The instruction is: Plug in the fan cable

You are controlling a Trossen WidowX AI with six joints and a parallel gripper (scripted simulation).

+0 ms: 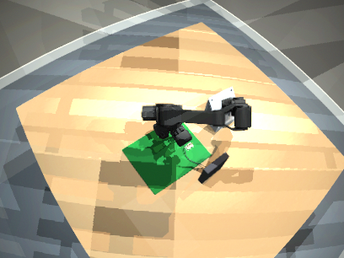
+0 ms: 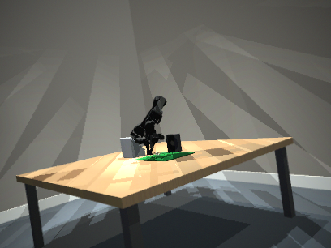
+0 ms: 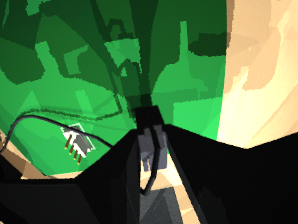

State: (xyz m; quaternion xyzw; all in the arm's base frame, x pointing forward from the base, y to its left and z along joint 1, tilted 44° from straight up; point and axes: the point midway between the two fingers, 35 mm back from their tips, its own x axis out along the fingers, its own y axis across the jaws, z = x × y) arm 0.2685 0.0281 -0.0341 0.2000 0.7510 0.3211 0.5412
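My gripper tip is now 3 cm past the white four-pin fan header, 7 cm to the right of it and 4 cm above it. The rest, counted from my gripper tip: black fan plug: 1 cm behind; then black fan: 5 cm behind, 21 cm to the left, 2 cm above; then green board: 7 cm ahead, 6 cm to the left, 5 cm below.
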